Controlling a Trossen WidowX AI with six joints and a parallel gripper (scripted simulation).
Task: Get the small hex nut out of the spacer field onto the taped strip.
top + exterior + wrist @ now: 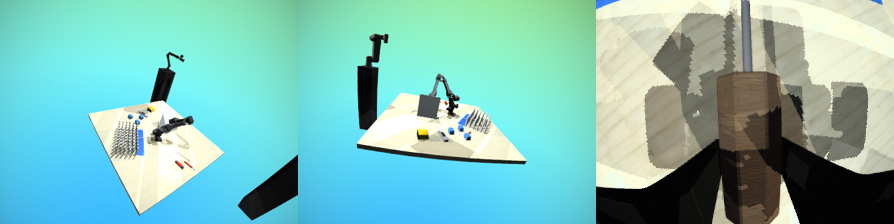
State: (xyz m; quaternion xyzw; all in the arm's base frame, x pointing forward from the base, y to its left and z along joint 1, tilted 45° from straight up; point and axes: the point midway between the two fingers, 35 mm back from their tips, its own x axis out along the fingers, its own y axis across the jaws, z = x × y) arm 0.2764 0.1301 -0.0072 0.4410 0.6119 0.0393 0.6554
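Right now my gripper tip is 90 mm short of the wooden-handled tool and 50 mm to the left of it. The rest, counted from my gripper tip: grey forked tool (340 mm to the left, 160 mm behind, 10 mm below); grey bar (490 mm to the right, 140 mm behind); blue taped strip (170 mm ahead, 50 mm to the right, 10 mm below).
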